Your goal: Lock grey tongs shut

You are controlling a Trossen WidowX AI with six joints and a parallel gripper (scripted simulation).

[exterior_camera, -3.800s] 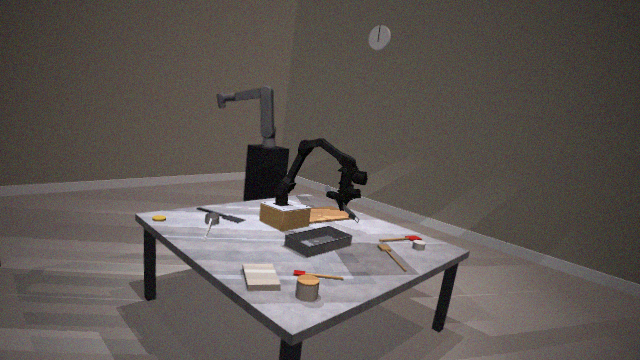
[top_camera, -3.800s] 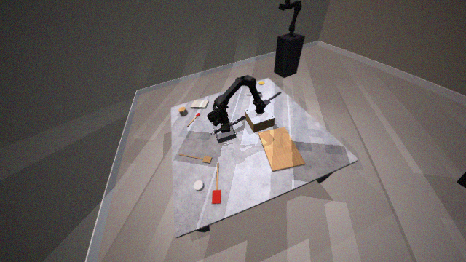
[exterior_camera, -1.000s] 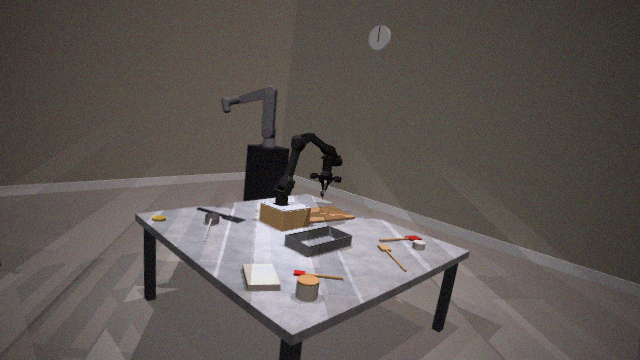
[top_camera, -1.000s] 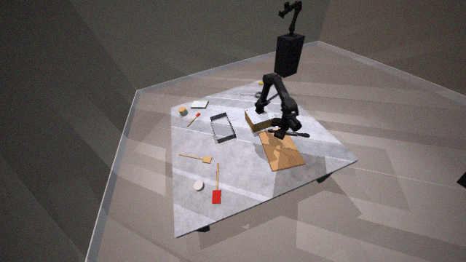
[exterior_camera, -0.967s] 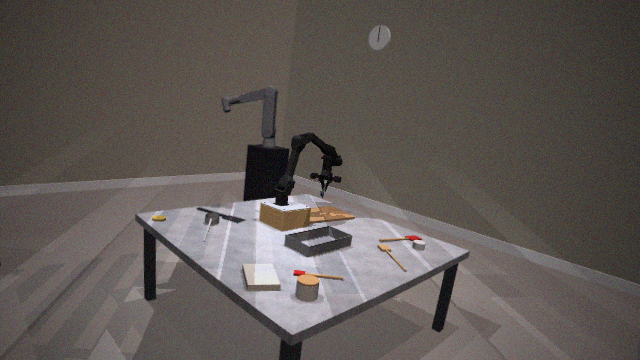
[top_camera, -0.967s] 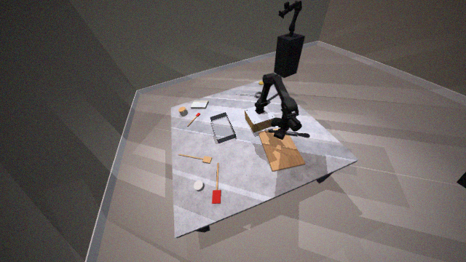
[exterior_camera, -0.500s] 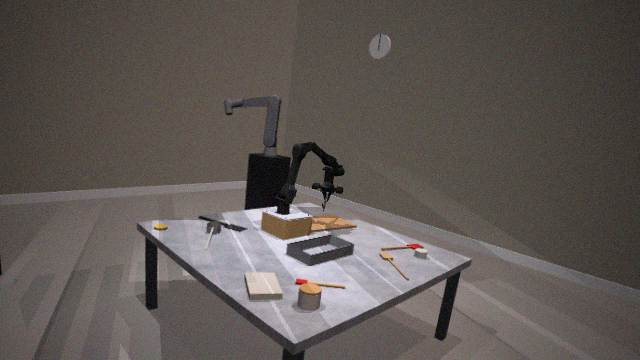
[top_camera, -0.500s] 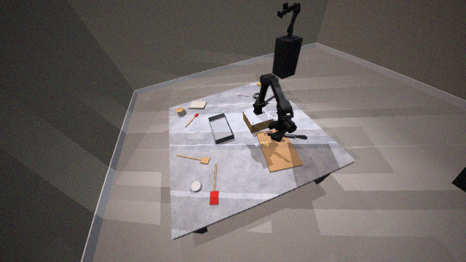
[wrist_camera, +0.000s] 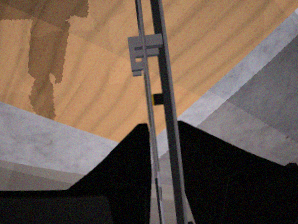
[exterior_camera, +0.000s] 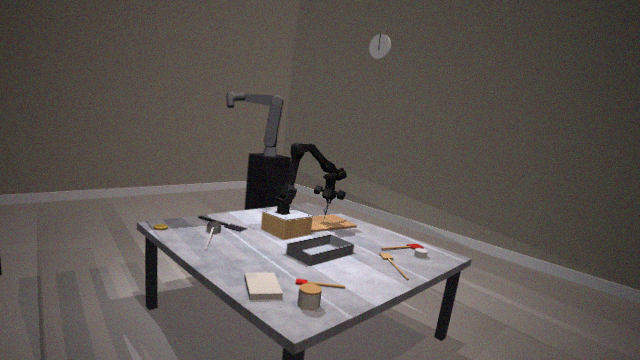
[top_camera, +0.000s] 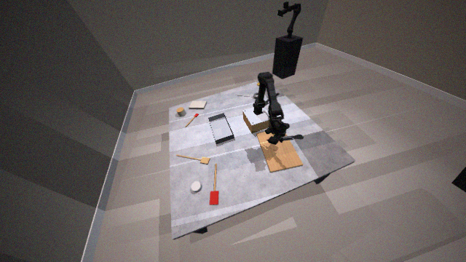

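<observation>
My gripper tip is 30 mm to the left of the hinge slider, 20 mm short of it and 10 mm below it. The rest, counted from my gripper tip: wooden board: 120 mm below, 30 mm to the right, 10 mm behind; red spatula: 550 mm ahead, 120 mm below, 10 mm to the left; roasting tin: 460 mm to the right, 310 mm ahead, 100 mm below.
</observation>
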